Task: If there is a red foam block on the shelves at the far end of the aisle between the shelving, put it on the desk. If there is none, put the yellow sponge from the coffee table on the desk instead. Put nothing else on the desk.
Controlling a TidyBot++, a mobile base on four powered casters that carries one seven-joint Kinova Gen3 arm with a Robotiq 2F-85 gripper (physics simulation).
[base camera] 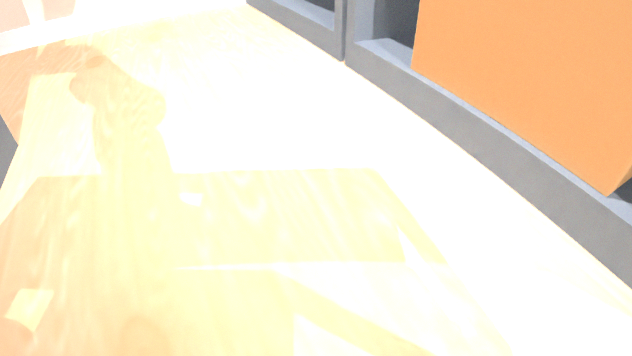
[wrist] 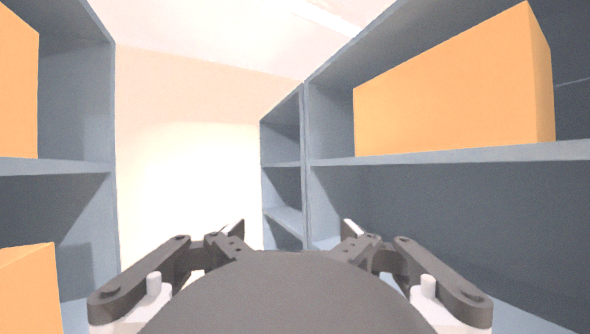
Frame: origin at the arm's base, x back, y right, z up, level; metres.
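Seen in the pictures: gripper, between the fingertips: (wrist: 292, 229).
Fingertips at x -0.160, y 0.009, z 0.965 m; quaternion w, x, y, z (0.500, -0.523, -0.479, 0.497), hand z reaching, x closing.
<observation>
A point is followed by its place in that frame.
My gripper (wrist: 292, 229) @(y 0.009, x -0.160, z 0.965 m) is open, with nothing between its fingers, and points along the aisle between the shelving. The right shelving (base camera: 450, 115) @(y 0.277, x -0.634, z -0.350 m) (wrist: 450, 154) @(y 0.390, x -0.381, z 1.039 m) runs along the right side of the aisle. A farther shelf unit (wrist: 281, 164) @(y -0.029, x -1.317, z 1.036 m) on the right stands beyond it, and parts of its compartments show. No red foam block shows in either view; the insides of the far compartments are partly hidden by the angle and by the gripper. The desk, the coffee table and the yellow sponge do not show in either view.
A large orange box (wrist: 445, 100) @(y 0.403, x -0.401, z 1.174 m) stands on an upper right shelf, and another orange box (base camera: 515, 85) @(y 0.335, x -0.554, z -0.247 m) in the lowest right compartment. The left shelving (wrist: 55, 166) @(y -0.504, x -0.385, z 1.036 m) holds an upper orange box (wrist: 17, 95) @(y -0.499, x -0.324, z 1.170 m) and a lower orange box (wrist: 30, 290) @(y -0.502, x -0.331, z 0.793 m). A bright wall (wrist: 190, 175) @(y -0.855, x -1.593, z 0.963 m) closes the aisle.
</observation>
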